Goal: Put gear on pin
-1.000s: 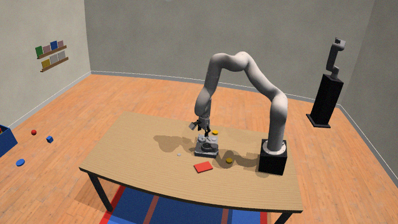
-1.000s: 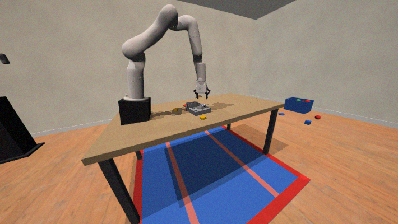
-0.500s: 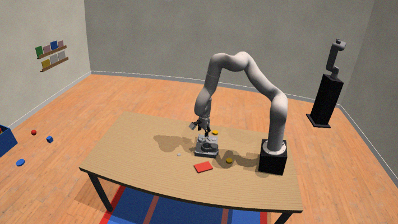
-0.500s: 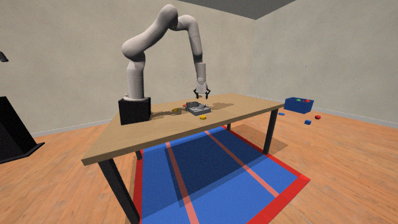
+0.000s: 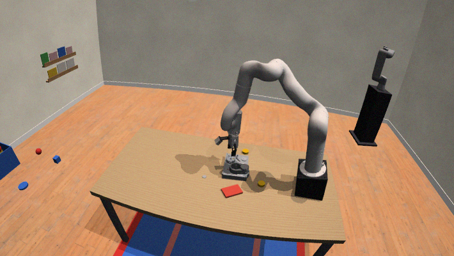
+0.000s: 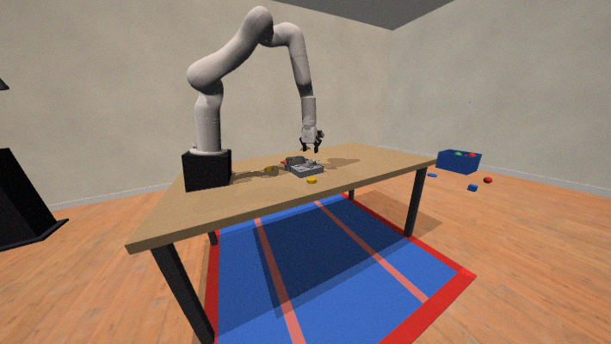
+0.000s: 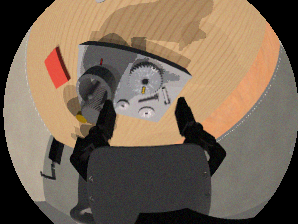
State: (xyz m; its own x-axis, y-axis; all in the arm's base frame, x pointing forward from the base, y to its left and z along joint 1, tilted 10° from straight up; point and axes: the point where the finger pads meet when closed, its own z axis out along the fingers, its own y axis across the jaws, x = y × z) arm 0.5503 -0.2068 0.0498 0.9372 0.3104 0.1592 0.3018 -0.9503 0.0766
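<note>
Now: the toothed gear 80 mm below my hand. The rest, counted from my hand: small grey disc 170 mm ahead, 150 mm to the left, 130 mm below; red flat tile 20 mm behind, 270 mm to the left, 120 mm below.
</note>
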